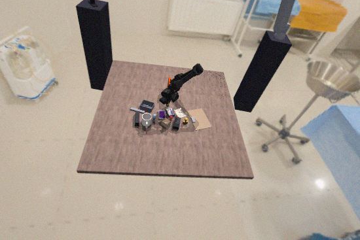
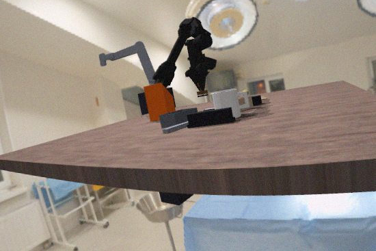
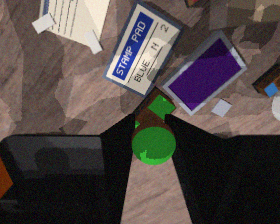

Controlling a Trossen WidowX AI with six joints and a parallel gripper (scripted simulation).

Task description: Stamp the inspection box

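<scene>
My gripper tip is 90 mm above the purple ink pad, 70 mm short of it and 30 mm to the left of it. Also, from my gripper tip: red stamp 110 mm ahead, 80 mm below, 50 mm to the left; then grey washer 100 mm below, 90 mm to the right, 80 mm ahead; then green PASS stamp right at my gripper tip.
</scene>
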